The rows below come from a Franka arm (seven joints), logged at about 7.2 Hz.
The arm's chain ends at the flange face. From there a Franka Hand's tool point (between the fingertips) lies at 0.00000 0.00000 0.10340 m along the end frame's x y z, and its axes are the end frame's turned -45 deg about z.
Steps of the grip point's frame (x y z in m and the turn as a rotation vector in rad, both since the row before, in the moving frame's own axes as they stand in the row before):
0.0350, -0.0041, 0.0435, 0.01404, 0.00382, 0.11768
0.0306, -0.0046, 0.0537, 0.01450, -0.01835, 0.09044
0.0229, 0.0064, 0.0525, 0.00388, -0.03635, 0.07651
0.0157, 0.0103, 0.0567, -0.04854, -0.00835, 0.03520
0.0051, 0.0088, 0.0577, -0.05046, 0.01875, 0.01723
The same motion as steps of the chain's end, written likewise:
0.0225, -0.0263, 0.0435, 0.01263, -0.00723, 0.11768
0.0208, -0.0251, 0.0537, -0.00272, -0.02323, 0.09044
0.0237, -0.0139, 0.0526, -0.02296, -0.02845, 0.07651
0.0155, -0.0080, 0.0568, -0.04023, 0.02842, 0.03520
0.0048, 0.0003, 0.0578, -0.02242, 0.04894, 0.01723

